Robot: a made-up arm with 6 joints.
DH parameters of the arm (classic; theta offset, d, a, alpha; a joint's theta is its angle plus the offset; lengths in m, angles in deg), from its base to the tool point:
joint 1: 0 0.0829 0 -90
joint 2: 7.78 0 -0.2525 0
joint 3: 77.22 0 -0.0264 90
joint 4: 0 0.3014 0 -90
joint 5: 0 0 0.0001 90
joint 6: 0 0.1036 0 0
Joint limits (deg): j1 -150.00..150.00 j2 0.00..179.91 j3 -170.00..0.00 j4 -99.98..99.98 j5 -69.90..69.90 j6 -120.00..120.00
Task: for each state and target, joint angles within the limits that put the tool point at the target. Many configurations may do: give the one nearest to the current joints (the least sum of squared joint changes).
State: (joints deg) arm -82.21 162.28 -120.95 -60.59 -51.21 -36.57
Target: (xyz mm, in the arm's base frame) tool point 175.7 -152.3 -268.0
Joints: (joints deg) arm -63.96 172.93 -64.04 -77.76 -64.05 -36.57
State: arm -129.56 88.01 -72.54 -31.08 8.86 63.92
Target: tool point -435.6 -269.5 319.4
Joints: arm -147.98 107.24 -100.17 -31.43 2.57 63.92
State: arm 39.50 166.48 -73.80 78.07 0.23 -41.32
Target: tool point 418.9 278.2 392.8
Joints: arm 34.17 106.81 -109.33 77.66 -2.93 -41.32
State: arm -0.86 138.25 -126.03 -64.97 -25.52 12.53
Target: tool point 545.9 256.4 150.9
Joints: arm 20.63 139.79 -118.13 -66.88 -30.05 12.53
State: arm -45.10 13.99 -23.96 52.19 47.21 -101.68
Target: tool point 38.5 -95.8 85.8
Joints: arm -80.88 12.77 -4.50 13.83 67.19 -101.68
